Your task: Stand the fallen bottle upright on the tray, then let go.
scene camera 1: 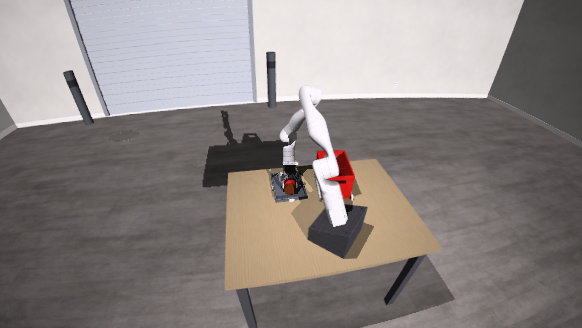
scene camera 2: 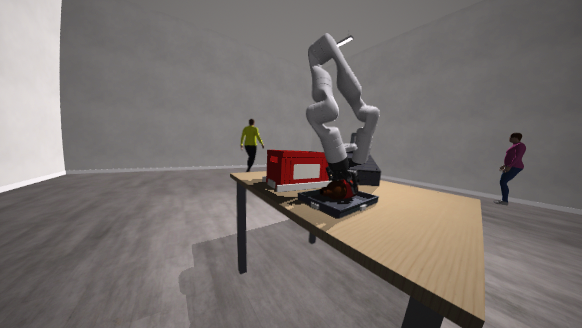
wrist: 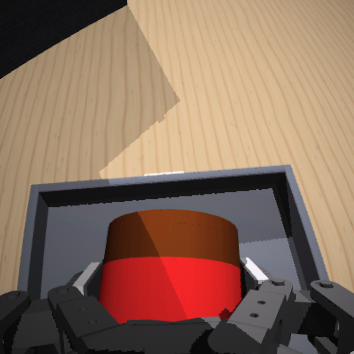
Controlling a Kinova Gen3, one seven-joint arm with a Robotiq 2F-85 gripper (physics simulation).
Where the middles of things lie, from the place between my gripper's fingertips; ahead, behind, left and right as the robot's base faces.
My gripper is now 5 cm short of the brown bottle [wrist: 164, 264], 1 cm to the right of it and 1 cm below it.
